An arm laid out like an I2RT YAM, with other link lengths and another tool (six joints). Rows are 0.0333 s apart.
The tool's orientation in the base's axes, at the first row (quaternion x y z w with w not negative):
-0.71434, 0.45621, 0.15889, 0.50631
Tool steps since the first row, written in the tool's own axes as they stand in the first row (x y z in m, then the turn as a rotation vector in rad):
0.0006, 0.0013, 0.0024, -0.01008, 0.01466, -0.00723
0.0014, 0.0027, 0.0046, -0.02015, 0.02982, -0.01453
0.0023, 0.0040, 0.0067, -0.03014, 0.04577, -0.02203
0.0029, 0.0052, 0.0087, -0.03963, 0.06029, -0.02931
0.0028, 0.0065, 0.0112, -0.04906, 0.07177, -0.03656
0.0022, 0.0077, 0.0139, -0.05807, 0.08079, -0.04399
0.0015, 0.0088, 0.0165, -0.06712, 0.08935, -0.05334
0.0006, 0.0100, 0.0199, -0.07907, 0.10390, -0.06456
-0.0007, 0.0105, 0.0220, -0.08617, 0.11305, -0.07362
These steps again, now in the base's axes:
-0.0002, 0.0017, -0.0022, -0.01899, -0.00237, 0.00162
-0.0004, 0.0031, -0.0045, -0.03839, -0.00484, 0.00298
-0.0004, 0.0044, -0.0068, -0.05844, -0.00759, 0.00392
-0.0006, 0.0058, -0.0088, -0.07702, -0.01028, 0.00524
-0.0012, 0.0079, -0.0106, -0.09308, -0.01276, 0.00826
-0.0018, 0.0104, -0.0120, -0.10696, -0.01543, 0.01250
-0.0025, 0.0130, -0.0133, -0.12094, -0.01972, 0.01786
-0.0031, 0.0163, -0.0149, -0.14177, -0.02463, 0.02258
-0.0037, 0.0187, -0.0152, -0.15512, -0.02966, 0.02614

